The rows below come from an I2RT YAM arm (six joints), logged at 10 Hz.
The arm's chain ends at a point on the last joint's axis. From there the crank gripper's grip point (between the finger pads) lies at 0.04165 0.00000 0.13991 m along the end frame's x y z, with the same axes.
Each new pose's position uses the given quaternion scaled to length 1; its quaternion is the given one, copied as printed.
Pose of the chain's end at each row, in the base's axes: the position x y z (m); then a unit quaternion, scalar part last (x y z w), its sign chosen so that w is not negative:
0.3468 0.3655 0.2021 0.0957 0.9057 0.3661 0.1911
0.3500 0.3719 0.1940 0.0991 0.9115 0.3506 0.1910
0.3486 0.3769 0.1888 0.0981 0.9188 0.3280 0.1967
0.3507 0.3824 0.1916 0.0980 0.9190 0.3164 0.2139
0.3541 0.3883 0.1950 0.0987 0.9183 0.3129 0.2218
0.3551 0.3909 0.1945 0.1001 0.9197 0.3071 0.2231
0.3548 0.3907 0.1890 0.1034 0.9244 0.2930 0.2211
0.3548 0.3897 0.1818 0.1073 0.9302 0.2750 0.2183
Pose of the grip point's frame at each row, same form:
0.3672 0.4662 0.0984 0.0957 0.9057 0.3661 0.1911
0.3706 0.4691 0.0871 0.0991 0.9115 0.3506 0.1910
0.3705 0.4687 0.0774 0.0981 0.9188 0.3280 0.1967
0.3773 0.4710 0.0787 0.0980 0.9190 0.3164 0.2139
0.3830 0.4759 0.0819 0.0987 0.9183 0.3129 0.2218
0.3845 0.4771 0.0804 0.1001 0.9197 0.3071 0.2231
0.3838 0.4735 0.0723 0.1034 0.9244 0.2930 0.2211
0.3832 0.4680 0.0619 0.1073 0.9302 0.2750 0.2183

